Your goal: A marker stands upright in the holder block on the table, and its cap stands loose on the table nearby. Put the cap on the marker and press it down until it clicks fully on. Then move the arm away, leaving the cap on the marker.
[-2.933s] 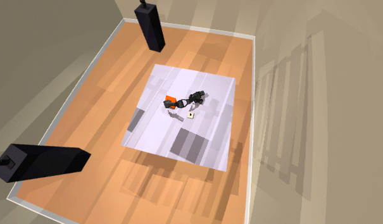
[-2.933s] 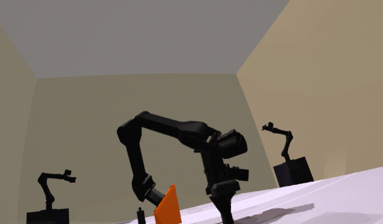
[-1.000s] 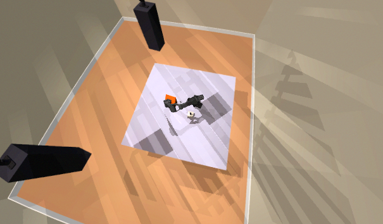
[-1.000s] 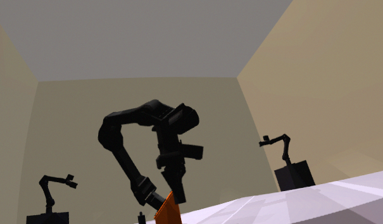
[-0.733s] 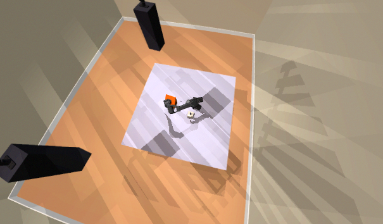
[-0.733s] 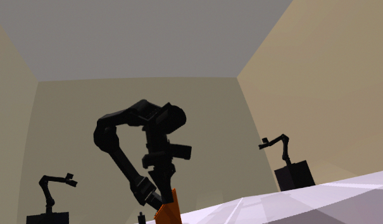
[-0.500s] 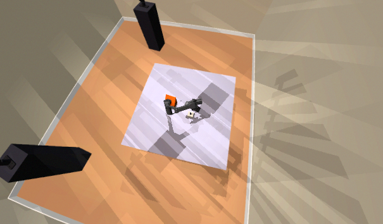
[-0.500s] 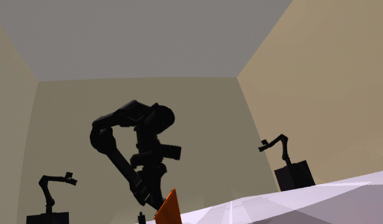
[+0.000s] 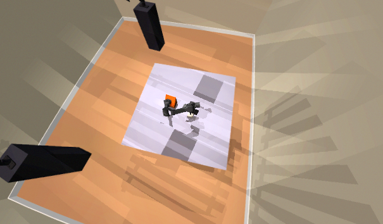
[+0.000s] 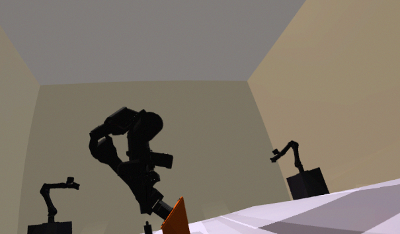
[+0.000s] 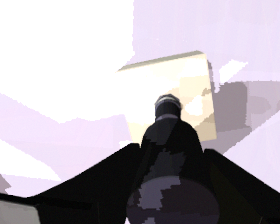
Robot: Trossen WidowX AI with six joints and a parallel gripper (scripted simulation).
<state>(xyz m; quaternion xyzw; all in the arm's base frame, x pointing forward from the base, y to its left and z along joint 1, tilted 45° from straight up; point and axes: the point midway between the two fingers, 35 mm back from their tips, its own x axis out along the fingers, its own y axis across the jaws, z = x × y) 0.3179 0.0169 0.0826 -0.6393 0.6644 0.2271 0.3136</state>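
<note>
Now: the pale holder block 10 cm below my gripper tip. From my gripper tip the other things lie so: dark cap 1 cm above.
</note>
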